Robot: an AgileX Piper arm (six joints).
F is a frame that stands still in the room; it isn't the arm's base.
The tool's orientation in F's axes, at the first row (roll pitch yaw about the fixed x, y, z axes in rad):
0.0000, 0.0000, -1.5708
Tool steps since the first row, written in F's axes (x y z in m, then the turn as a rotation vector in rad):
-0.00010, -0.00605, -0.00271, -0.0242, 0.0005, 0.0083
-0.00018, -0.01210, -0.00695, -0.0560, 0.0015, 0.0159
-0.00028, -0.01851, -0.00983, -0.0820, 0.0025, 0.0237
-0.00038, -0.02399, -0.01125, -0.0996, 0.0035, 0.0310
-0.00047, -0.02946, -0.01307, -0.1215, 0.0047, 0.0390
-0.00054, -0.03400, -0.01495, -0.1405, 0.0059, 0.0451
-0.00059, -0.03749, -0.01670, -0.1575, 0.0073, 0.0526
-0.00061, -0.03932, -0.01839, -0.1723, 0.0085, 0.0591
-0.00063, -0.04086, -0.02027, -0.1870, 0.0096, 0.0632
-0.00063, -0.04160, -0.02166, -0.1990, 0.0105, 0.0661
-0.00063, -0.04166, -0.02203, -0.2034, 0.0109, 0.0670
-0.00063, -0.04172, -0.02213, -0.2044, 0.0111, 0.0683
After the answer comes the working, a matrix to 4 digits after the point.
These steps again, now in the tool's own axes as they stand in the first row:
0.00605, -0.00010, -0.00271, -0.0005, -0.0242, 0.0083
0.01210, -0.00018, -0.00695, -0.0015, -0.0560, 0.0159
0.01851, -0.00028, -0.00983, -0.0025, -0.0820, 0.0237
0.02399, -0.00038, -0.01125, -0.0035, -0.0996, 0.0310
0.02946, -0.00047, -0.01307, -0.0047, -0.1215, 0.0390
0.03400, -0.00054, -0.01495, -0.0059, -0.1405, 0.0451
0.03749, -0.00059, -0.01670, -0.0073, -0.1575, 0.0526
0.03932, -0.00061, -0.01839, -0.0085, -0.1723, 0.0591
0.04086, -0.00063, -0.02027, -0.0096, -0.1870, 0.0632
0.04160, -0.00063, -0.02166, -0.0105, -0.1990, 0.0661
0.04166, -0.00063, -0.02203, -0.0109, -0.2034, 0.0670
0.04172, -0.00063, -0.02213, -0.0111, -0.2044, 0.0683

The tool's axes in the first row as the columns of a matrix, in F's axes (rounded; the answer above uses it unrounded):
0.0000, 1.0000, 0.0000
-1.0000, 0.0000, 0.0000
0.0000, 0.0000, 1.0000

